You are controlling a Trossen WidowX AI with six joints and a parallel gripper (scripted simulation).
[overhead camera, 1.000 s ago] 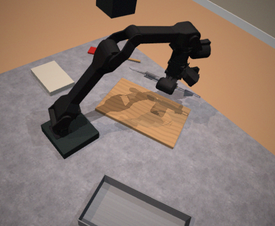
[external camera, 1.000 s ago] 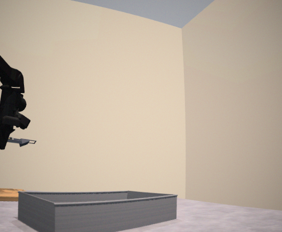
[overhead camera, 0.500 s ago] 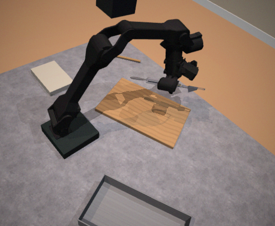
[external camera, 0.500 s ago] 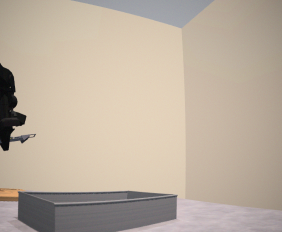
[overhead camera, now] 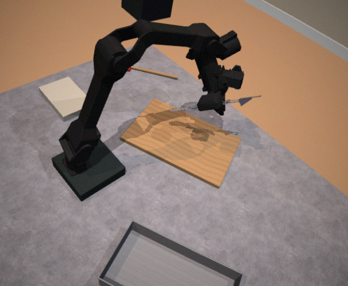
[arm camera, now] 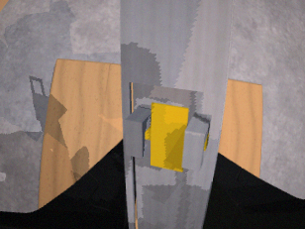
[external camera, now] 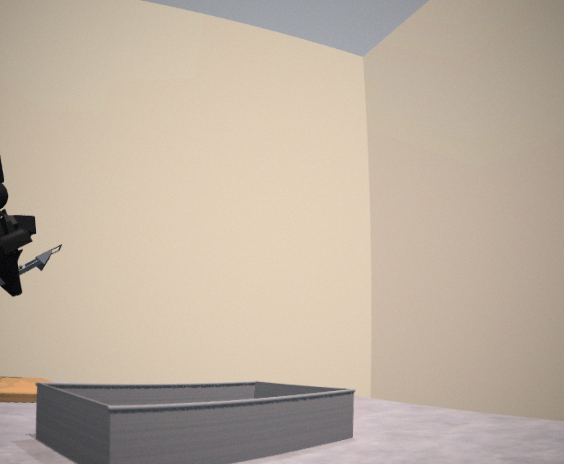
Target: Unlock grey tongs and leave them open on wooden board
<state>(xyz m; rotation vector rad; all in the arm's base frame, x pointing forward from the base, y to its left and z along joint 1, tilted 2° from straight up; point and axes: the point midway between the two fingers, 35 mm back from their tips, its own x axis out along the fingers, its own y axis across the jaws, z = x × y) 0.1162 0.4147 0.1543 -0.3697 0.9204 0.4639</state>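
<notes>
The yellow lock piece lies 40 mm above my gripper tip. The rest, counted from my gripper tip: grey roasting tin (280 mm ahead, 380 mm to the right, 140 mm below); then wooden board (70 mm behind, 60 mm to the right, 160 mm below); then cream block (440 mm behind, 320 mm to the right, 150 mm below).
</notes>
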